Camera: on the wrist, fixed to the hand. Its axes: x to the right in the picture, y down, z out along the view.
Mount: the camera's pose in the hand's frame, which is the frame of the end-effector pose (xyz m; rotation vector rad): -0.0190 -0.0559 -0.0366 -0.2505 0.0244 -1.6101
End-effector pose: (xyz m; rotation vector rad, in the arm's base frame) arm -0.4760 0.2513 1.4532 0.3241 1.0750 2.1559
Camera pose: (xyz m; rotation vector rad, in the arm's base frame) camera -0.4538 0.2394 1.3885 -0.5491 0.6014 0.7762
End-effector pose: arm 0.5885 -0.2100 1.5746 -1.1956 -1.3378 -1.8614
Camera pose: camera 0.5386 -0.2255 1.5288 -0.0762 1.5012 1.8948
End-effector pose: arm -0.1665 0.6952 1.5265 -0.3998 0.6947 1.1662
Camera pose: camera -0.1292 0.6392 1.5093 -0.9291 0.0734 -0.3023
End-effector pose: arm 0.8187 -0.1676 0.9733 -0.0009 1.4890 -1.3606
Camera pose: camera 0.7685 -0.1494 1.0178 1.5295 -1.5147 2.1449
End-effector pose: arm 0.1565 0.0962 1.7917 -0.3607 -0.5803 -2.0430
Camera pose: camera 0.1172 0.1148 1.7375 -0.0680 0.4541 2.5132
